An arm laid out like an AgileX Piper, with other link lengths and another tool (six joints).
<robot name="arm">
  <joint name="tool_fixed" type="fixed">
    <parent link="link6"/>
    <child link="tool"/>
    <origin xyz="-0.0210 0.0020 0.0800" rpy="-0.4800 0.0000 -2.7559"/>
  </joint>
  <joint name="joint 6" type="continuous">
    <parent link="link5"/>
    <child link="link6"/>
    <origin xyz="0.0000 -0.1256 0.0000" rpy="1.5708 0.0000 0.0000"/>
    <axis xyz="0 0 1"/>
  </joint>
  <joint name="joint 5" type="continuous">
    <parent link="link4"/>
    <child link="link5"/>
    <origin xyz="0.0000 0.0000 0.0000" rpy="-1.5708 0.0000 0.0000"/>
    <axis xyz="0 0 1"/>
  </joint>
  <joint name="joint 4" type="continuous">
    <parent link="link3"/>
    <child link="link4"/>
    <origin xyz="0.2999 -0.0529 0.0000" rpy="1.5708 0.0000 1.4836"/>
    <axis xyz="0 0 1"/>
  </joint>
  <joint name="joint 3" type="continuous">
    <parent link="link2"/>
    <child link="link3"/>
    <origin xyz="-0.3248 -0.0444 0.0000" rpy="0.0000 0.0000 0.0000"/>
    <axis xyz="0 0 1"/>
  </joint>
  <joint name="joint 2" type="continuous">
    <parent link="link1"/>
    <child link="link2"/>
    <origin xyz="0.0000 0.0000 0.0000" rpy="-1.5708 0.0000 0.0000"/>
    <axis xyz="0 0 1"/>
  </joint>
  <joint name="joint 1" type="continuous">
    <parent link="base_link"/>
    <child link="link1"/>
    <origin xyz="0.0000 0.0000 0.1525" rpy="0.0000 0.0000 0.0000"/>
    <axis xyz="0 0 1"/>
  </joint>
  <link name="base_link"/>
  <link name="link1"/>
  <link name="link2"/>
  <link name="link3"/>
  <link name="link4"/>
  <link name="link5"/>
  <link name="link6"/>
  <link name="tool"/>
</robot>
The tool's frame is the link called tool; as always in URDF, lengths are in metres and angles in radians. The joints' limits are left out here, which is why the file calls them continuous.
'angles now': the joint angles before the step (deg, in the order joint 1, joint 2, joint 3, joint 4, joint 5, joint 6). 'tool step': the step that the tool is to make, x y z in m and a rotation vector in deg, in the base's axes. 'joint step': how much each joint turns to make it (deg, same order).
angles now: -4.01 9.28 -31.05 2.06 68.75 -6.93
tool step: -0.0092 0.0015 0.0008 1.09 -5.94 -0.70
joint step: 0.00 -6.37 2.24 0.46 -1.77 1.37
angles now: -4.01 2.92 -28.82 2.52 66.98 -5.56
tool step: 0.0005 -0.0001 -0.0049 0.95 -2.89 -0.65
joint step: 0.01 -2.93 2.34 0.17 -2.28 1.16
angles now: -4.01 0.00 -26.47 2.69 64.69 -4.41
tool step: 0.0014 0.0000 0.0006 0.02 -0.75 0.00
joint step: 0.01 -0.23 0.35 0.05 -0.86 0.01
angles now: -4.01 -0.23 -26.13 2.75 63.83 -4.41
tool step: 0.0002 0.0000 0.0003 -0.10 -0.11 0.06
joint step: 0.02 0.00 0.01 -0.02 -0.12 -0.10
